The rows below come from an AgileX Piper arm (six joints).
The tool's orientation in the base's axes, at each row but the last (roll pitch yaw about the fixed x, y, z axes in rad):
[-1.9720 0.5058 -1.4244]
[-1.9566 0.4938 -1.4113]
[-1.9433 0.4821 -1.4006]
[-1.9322 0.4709 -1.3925]
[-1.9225 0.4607 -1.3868]
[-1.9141 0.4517 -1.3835]
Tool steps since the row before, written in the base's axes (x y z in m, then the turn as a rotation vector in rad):
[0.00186 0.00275 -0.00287 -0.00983 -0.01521 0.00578]
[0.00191 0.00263 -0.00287 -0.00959 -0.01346 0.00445]
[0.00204 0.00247 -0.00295 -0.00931 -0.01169 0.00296]
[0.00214 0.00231 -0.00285 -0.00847 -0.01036 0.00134]
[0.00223 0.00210 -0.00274 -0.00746 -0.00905 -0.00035]
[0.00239 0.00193 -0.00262 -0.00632 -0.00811 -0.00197]
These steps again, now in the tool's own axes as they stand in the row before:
[-0.00075 0.00253 0.00351 0.00911 -0.00606 -0.01555]
[-0.00066 0.00248 0.00349 0.00825 -0.00443 -0.01433]
[-0.00048 0.00245 0.00357 0.00744 -0.00268 -0.01302]
[-0.00039 0.00229 0.00356 0.00714 -0.00121 -0.01133]
[-0.00027 0.00211 0.00352 0.00690 0.00025 -0.00949]
[-0.00016 0.00190 0.00356 0.00697 0.00148 -0.00767]

